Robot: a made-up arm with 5 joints.
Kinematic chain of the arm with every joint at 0, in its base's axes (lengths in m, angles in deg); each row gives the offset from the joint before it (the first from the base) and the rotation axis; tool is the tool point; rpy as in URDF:
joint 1: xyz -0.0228 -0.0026 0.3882 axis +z
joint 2: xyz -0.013 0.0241 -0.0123 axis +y
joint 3: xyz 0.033 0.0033 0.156 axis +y
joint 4: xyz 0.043 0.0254 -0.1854 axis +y
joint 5: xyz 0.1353 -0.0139 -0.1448 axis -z
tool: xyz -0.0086 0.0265 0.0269 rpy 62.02 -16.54 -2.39
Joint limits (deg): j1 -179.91..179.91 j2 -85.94..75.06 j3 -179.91..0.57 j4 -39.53..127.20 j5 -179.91..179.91
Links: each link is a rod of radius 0.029 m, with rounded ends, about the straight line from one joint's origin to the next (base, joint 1, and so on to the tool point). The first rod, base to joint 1, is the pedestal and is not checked.
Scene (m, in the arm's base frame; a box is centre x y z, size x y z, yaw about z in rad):
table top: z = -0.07
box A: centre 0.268 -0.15 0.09 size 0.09 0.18 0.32 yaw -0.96
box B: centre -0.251 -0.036 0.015 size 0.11 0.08 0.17 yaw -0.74
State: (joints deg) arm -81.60 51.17 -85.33 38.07 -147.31
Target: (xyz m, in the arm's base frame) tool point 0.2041 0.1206 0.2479
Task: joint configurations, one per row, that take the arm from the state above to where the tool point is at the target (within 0.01 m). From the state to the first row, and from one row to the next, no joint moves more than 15 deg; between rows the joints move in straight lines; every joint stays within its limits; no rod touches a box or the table.
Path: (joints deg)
1: -68.11 40.44 -88.12 45.00 -138.86
2: -54.63 29.72 -90.90 51.94 -130.42
3: -41.14 18.99 -93.69 58.87 -121.97
4: -27.65 8.27 -96.48 65.81 -113.52
5: -14.43 10.09 -87.15 68.48 -118.21
6: -1.21 11.91 -77.83 71.14 -122.89
7: 12.01 13.73 -68.50 73.81 -127.57
8: 25.23 15.55 -59.18 76.48 -132.25

